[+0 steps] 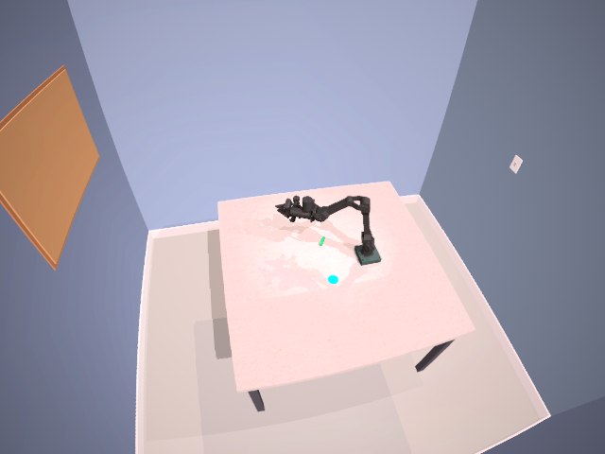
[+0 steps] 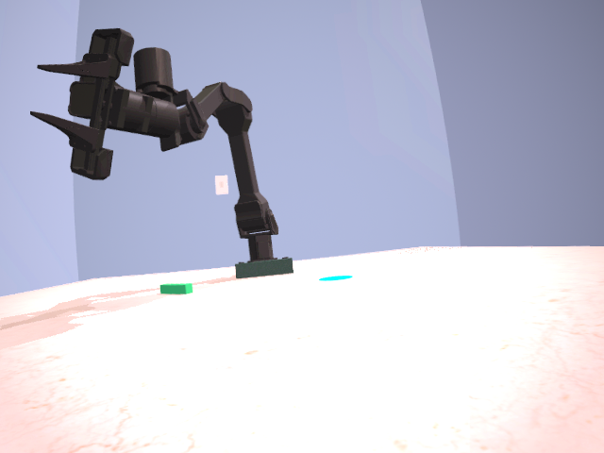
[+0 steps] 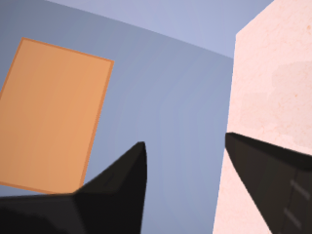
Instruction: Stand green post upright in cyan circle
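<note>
Right now the green post is 25 cm below my gripper tip, 25 cm behind it and 13 cm to the left of it.
</note>
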